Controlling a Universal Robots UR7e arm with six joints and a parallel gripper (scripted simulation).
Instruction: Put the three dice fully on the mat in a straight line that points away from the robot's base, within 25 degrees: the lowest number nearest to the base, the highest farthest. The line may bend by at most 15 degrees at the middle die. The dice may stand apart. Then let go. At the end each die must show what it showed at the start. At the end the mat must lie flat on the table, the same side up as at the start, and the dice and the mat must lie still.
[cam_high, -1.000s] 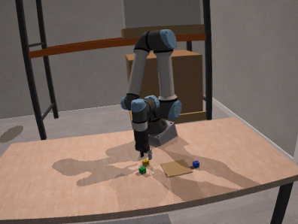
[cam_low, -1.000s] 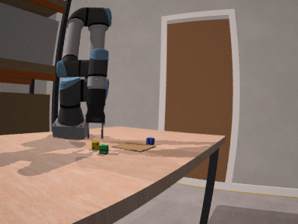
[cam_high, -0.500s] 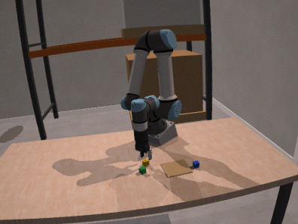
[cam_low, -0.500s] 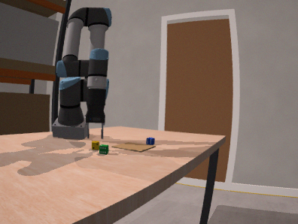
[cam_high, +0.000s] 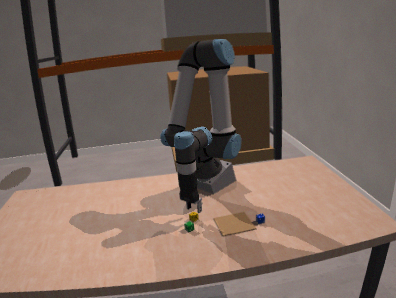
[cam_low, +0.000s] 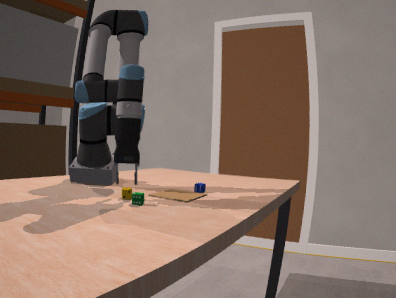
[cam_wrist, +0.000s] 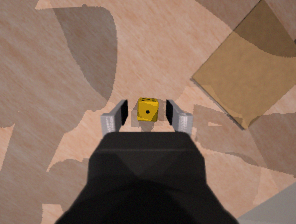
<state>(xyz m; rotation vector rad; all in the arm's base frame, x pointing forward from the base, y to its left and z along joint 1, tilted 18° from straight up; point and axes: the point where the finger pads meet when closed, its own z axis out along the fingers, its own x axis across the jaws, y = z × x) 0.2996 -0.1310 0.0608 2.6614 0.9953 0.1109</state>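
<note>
Now: hand 10 mm short of the yellow die, 10 mm to the left of it and 40 mm above it. Also, from my hand: tan mat 100 mm ahead, 140 mm to the left, 60 mm below; green die 80 mm ahead, 40 mm to the right, 40 mm below; blue die 120 mm ahead, 250 mm to the left, 40 mm below.
</note>
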